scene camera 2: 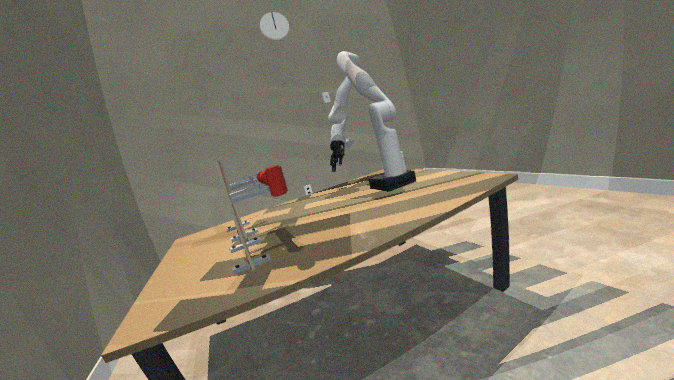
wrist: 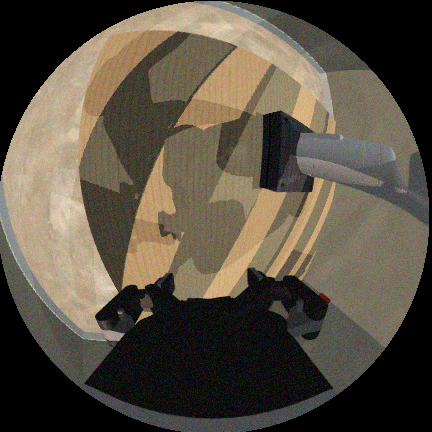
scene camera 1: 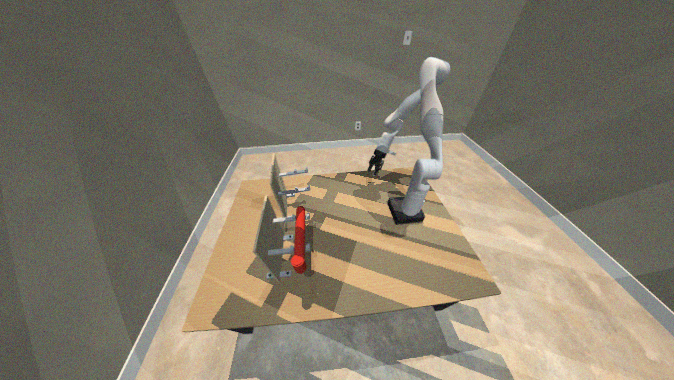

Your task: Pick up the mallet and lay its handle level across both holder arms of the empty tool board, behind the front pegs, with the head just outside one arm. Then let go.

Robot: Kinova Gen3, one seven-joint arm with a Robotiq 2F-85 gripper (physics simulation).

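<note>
The red mallet lies across both holder arms of the near tool board. Its head is at the near end, outside the near arm. A small red piece of the mallet shows beside the right finger in the wrist view. The empty tool board stands farther back, with a far holder arm and a near holder arm and no tool on them. My gripper is open and empty above the back of the table, well away from the mallet and both boards.
The robot's black base stands on the wooden table, to the right of the boards in scene camera 1. Metal feet hold the near board upright. The table's back edge is near my gripper.
</note>
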